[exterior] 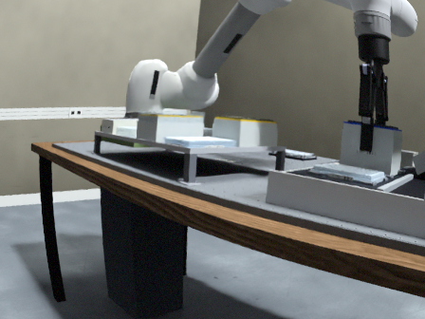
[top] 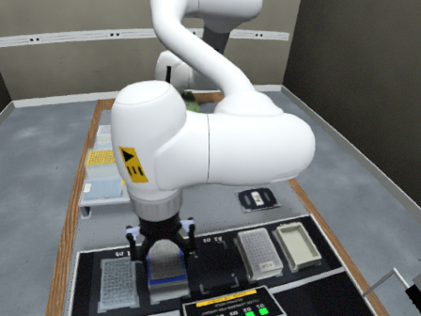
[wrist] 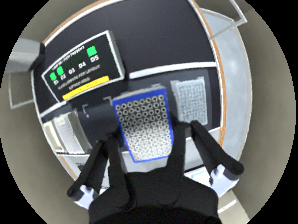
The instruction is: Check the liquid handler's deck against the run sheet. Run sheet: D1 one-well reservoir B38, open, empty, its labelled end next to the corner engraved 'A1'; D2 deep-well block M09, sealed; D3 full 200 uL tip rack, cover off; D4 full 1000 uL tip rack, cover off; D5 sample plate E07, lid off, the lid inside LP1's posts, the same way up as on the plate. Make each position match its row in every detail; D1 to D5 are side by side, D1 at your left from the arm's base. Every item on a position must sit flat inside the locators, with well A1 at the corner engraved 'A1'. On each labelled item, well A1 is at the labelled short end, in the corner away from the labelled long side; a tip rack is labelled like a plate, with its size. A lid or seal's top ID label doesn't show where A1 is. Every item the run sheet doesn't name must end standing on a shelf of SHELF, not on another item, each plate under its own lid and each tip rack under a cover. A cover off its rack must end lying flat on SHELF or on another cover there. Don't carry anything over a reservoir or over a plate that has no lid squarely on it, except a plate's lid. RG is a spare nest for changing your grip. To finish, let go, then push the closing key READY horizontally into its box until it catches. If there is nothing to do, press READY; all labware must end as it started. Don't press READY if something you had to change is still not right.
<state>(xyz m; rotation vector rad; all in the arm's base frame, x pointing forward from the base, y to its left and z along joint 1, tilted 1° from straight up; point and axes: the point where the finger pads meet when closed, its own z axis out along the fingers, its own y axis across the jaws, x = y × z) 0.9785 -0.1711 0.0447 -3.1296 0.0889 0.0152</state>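
Now: hand 1 cm past the blue-rimmed tip rack and 1 cm to the left of it. From my hand the other things lie so: deep-well block: 1 cm ahead, 25 cm to the left, 5 cm below; then yellow-rimmed tip rack: 33 cm behind, 2 cm to the right, 1 cm below; then clear sample plate: 1 cm behind, 12 cm to the right, 6 cm below.
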